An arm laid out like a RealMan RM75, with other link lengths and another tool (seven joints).
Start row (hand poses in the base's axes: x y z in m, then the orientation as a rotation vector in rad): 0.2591 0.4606 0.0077 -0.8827 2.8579 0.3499
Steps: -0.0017 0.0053 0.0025 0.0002 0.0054 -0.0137; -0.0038 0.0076 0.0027 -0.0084 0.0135 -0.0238; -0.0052 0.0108 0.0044 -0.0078 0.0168 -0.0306; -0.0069 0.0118 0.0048 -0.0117 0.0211 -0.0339; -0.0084 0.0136 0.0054 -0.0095 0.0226 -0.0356; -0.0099 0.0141 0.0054 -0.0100 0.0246 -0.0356; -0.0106 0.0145 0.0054 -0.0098 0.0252 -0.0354; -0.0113 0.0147 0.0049 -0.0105 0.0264 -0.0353; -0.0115 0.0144 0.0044 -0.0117 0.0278 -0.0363; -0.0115 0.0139 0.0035 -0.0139 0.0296 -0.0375; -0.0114 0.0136 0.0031 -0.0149 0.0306 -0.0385; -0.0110 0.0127 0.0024 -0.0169 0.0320 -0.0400; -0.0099 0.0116 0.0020 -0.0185 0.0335 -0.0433
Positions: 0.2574 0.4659 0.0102 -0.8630 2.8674 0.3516; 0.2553 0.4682 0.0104 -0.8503 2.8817 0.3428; 0.2539 0.4714 0.0121 -0.8404 2.8867 0.3446; 0.2522 0.4724 0.0125 -0.8364 2.8933 0.3411; 0.2507 0.4742 0.0131 -0.8336 2.8943 0.3448; 0.2492 0.4747 0.0131 -0.8338 2.8963 0.3452; 0.2485 0.4751 0.0131 -0.8341 2.8967 0.3458; 0.2478 0.4753 0.0126 -0.8345 2.8981 0.3455; 0.2476 0.4750 0.0121 -0.8333 2.9002 0.3444; 0.2476 0.4745 0.0112 -0.8320 2.9032 0.3422; 0.2477 0.4742 0.0108 -0.8307 2.9048 0.3412; 0.2481 0.4733 0.0101 -0.8289 2.9074 0.3390; 0.2492 0.4722 0.0097 -0.8244 2.9105 0.3371
